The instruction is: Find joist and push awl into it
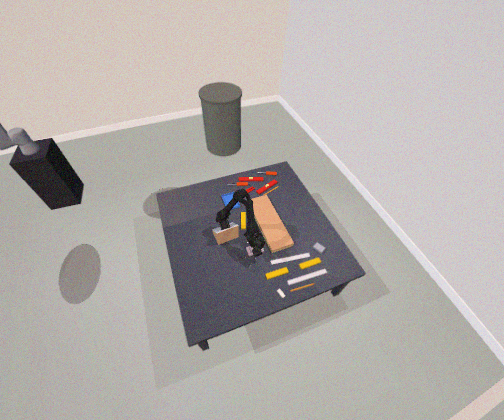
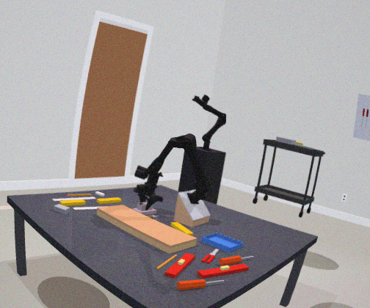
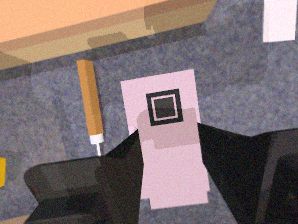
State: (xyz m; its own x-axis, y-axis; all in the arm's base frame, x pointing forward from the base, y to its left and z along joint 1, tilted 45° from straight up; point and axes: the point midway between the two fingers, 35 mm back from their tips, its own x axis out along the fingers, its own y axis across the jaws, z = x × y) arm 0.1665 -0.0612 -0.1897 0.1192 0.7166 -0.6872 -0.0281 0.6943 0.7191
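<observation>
The awl is 1 cm ahead of my gripper tip, 8 cm to the left of it and 2 cm below it. Also, from my gripper tip: grey block 46 cm ahead, 13 cm to the right, 1 cm below; stud finder 1 cm ahead, 2 cm above; blue tray 6 cm behind, 51 cm to the left, 1 cm below.
</observation>
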